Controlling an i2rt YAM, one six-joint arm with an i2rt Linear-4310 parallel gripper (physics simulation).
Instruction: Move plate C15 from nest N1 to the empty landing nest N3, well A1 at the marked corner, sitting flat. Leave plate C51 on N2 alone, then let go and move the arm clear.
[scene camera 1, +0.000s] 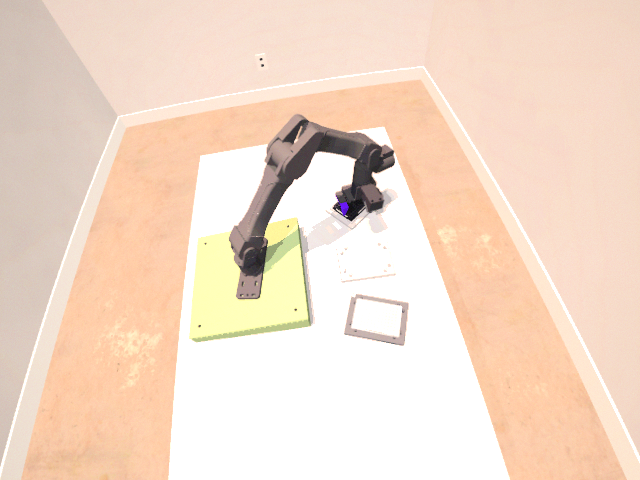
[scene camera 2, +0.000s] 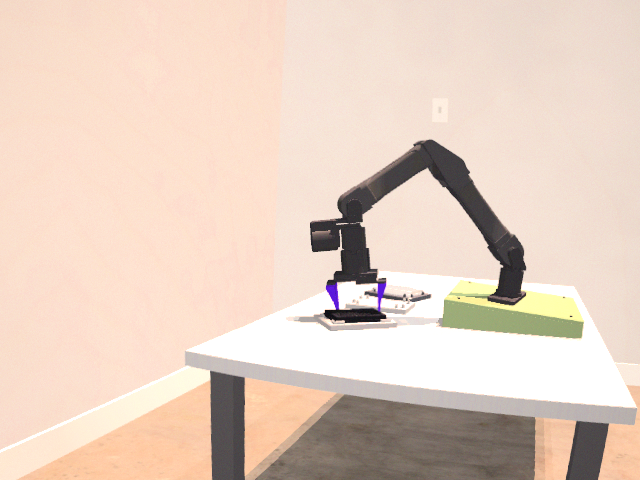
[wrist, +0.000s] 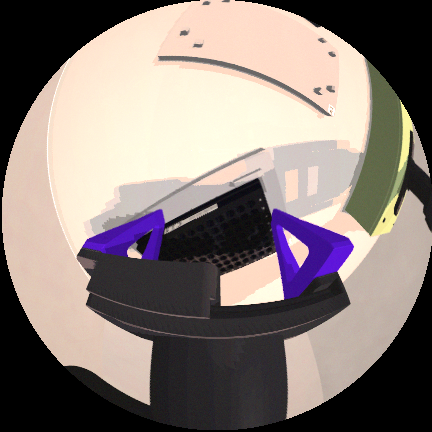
Labels:
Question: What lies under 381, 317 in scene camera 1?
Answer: A grey-framed white tray.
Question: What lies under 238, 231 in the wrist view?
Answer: A black perforated plate.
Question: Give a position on a black perforated plate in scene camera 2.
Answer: At 366, 314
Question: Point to my gripper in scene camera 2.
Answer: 358, 312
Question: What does my gripper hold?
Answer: A black perforated plate.

